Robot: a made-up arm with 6 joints. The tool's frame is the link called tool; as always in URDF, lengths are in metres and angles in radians. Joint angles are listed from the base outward. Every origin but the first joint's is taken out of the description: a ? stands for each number. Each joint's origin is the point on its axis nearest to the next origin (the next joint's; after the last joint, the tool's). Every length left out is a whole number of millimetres.
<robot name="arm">
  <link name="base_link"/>
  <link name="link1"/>
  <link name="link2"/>
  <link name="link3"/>
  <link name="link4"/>
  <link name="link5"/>
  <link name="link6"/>
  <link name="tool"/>
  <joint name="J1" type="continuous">
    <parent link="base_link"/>
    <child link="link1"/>
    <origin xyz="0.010 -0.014 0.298"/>
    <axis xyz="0 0 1"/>
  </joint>
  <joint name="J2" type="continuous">
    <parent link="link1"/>
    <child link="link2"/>
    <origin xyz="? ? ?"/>
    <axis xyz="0 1 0"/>
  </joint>
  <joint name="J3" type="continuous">
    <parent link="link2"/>
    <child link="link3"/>
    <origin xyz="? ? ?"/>
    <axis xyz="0 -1 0"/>
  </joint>
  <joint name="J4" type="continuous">
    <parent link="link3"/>
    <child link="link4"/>
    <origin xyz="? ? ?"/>
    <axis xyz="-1 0 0"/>
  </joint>
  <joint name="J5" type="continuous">
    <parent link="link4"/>
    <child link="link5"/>
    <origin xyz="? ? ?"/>
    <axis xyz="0 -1 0"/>
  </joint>
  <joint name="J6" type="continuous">
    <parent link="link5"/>
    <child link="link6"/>
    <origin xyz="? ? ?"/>
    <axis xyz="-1 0 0"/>
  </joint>
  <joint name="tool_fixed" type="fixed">
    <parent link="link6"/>
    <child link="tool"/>
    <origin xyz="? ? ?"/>
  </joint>
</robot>
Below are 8 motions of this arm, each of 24 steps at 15 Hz.
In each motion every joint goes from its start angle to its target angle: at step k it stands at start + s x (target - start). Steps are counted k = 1, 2, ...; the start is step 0. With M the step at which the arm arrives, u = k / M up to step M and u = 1 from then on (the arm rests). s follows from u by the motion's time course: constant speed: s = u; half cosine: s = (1 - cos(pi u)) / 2; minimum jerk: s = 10 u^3 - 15 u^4 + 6 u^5.
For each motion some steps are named. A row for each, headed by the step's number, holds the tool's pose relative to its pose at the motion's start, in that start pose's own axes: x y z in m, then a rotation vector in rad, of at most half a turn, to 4 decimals.
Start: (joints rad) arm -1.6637 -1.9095 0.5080 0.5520 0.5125 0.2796
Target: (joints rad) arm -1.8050 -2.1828 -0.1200 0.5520 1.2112 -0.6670
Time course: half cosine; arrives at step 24
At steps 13, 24:
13: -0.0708 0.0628 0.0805 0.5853 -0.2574 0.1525
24: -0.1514 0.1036 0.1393 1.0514 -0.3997 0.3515

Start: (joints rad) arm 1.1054 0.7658 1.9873 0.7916 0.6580 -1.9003
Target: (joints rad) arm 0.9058 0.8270 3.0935 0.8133 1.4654 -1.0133
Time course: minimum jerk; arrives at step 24
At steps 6, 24:
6: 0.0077 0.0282 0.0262 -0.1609 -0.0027 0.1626
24: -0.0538 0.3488 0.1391 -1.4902 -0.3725 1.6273

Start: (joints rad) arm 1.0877 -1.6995 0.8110 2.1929 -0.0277 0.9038
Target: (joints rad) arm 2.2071 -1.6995 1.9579 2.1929 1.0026 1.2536
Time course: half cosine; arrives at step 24
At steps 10, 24:
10: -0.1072 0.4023 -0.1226 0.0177 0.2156 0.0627
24: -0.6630 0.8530 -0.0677 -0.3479 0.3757 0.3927

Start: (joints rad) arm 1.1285 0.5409 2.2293 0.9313 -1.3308 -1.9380
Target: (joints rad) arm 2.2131 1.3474 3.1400 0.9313 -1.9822 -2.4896
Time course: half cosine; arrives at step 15
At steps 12, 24:
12: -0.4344 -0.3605 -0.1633 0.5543 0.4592 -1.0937
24: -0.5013 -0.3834 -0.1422 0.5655 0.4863 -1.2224

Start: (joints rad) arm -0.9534 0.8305 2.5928 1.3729 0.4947 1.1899
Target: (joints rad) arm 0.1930 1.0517 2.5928 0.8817 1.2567 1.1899
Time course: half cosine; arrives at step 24
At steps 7, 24:
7: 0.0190 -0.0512 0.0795 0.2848 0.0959 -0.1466
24: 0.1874 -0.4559 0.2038 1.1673 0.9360 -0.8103

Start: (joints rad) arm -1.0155 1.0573 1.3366 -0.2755 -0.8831 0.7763
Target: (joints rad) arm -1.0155 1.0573 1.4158 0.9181 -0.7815 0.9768
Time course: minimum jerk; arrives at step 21
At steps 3, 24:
3: -0.0018 -0.0019 0.0007 -0.0227 0.0119 -0.0180
24: -0.0887 -0.0409 0.0654 -0.9701 0.5932 -0.7171

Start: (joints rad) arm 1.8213 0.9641 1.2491 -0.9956 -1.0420 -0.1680
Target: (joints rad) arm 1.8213 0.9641 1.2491 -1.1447 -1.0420 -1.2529
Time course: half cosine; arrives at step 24
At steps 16, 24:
16: 0.0040 0.0126 0.0094 0.8694 0.0542 0.0836
24: 0.0053 0.0140 0.0139 1.1585 0.0888 0.1033

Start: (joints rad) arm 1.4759 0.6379 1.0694 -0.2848 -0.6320 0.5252
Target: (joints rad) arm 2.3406 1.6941 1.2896 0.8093 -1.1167 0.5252
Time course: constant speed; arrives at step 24
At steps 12, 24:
12: 0.2718 0.4260 -0.2298 -0.6135 0.5602 0.3380
24: 0.2014 0.9151 -0.5583 -1.5049 0.8212 0.4586

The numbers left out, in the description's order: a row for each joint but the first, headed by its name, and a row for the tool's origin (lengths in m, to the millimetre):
J2: 0.005 -0.018 0.000
J3: 0.008 0.000 0.635
J4: 0.372 0.000 -0.020
J5: 0.000 -0.063 -0.005
J6: 0.009 0.000 -0.017
tool: 0.000 0.009 -0.018

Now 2 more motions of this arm.
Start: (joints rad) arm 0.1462 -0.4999 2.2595 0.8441 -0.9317 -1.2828
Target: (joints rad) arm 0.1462 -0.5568 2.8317 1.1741 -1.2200 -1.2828
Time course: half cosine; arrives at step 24
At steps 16, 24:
16: -0.1269 0.0141 0.1519 0.2123 -0.4047 -0.0617
24: -0.1762 0.0038 0.1912 0.3176 -0.5266 -0.0959

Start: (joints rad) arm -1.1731 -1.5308 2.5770 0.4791 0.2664 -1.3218
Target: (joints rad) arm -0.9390 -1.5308 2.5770 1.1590 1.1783 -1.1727
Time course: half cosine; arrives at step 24
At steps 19, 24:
19: -0.0157 -0.0593 0.1486 -0.8043 0.1965 0.7943
24: -0.0185 -0.0644 0.1640 -0.8724 0.2556 0.8865

